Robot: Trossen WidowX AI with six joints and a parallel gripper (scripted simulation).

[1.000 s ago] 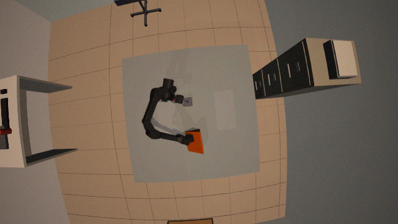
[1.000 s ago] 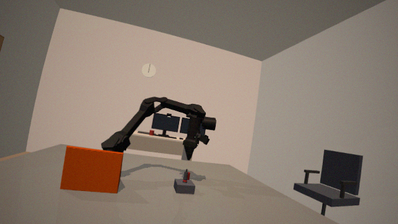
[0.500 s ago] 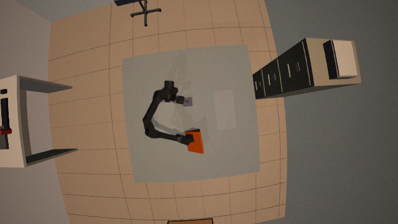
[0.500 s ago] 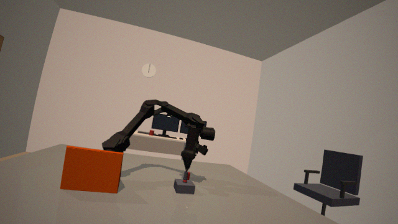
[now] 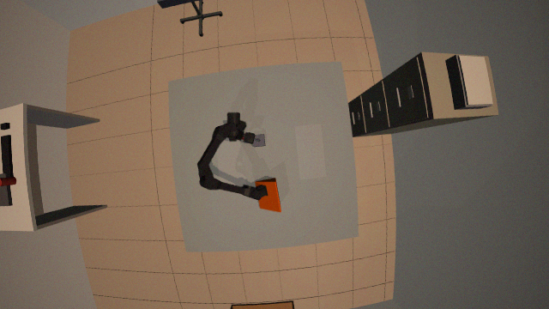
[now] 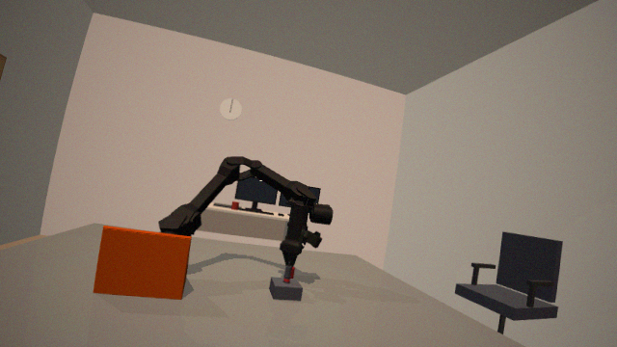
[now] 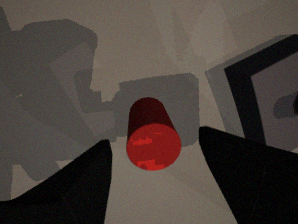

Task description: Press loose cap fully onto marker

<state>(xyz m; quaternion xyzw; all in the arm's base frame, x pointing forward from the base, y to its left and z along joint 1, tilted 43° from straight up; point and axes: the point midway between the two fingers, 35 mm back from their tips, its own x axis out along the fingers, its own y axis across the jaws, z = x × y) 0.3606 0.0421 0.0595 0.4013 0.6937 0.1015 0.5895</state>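
Now: gripper tip 20 mm above the red cap. The rest, counted from my gripper tip: dark grey holder block: 40 mm behind, 100 mm to the right, 30 mm below.
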